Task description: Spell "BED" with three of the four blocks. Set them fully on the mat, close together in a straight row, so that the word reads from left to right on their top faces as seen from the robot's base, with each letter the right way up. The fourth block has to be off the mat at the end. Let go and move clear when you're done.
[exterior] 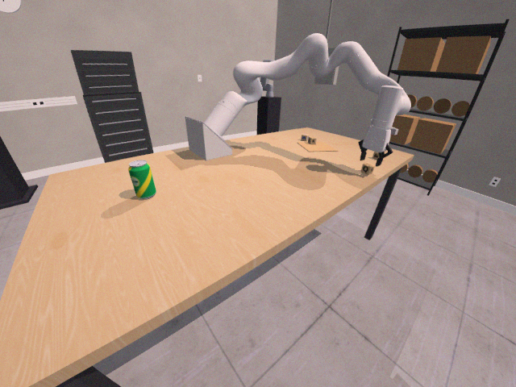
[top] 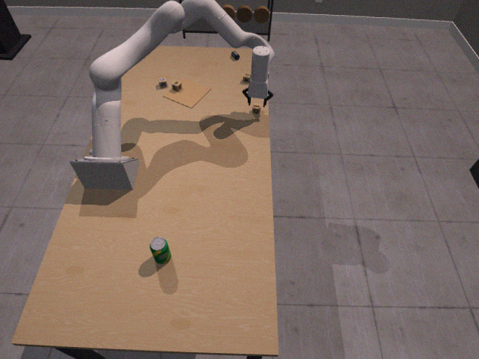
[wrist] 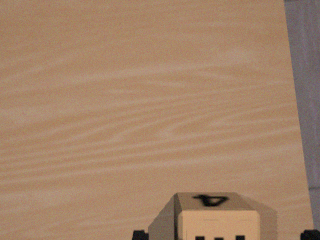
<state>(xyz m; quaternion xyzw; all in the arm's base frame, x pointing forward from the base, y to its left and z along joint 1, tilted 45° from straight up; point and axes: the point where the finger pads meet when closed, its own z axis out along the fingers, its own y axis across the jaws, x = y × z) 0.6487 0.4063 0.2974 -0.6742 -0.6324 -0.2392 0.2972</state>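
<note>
Now: hand 41 cm past the tan mat, 13 cm to the right of it and 6 cm above it. From my hand the other things lie so: green can 33 cm behind, 89 cm to the right; wooden letter block 7 cm behind, 27 cm to the left, 4 cm below; small dark object 16 cm behind, 52 cm to the left, 5 cm below.
</note>
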